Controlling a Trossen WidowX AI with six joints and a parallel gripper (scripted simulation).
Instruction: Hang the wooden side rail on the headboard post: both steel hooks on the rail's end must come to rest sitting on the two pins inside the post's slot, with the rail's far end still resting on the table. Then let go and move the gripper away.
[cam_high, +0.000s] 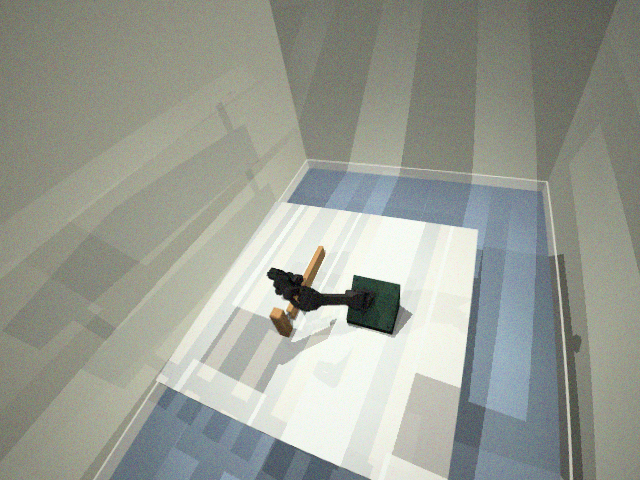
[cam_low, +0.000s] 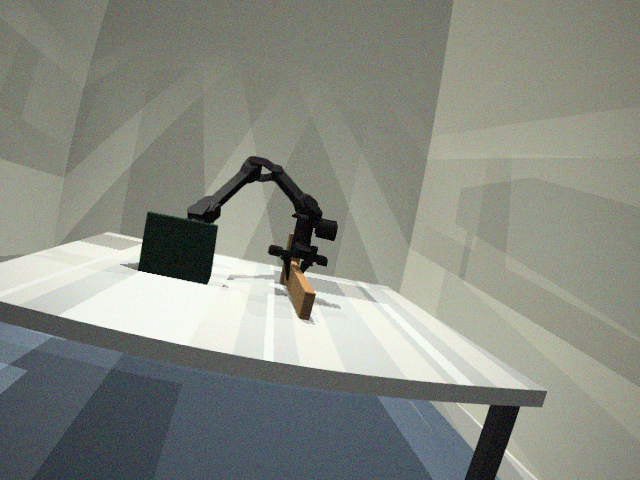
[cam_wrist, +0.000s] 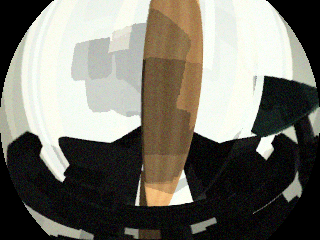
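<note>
Now: the wooden headboard post 2 cm behind my gripper tip, 15 cm to the left of it and 4 cm above it.
</note>
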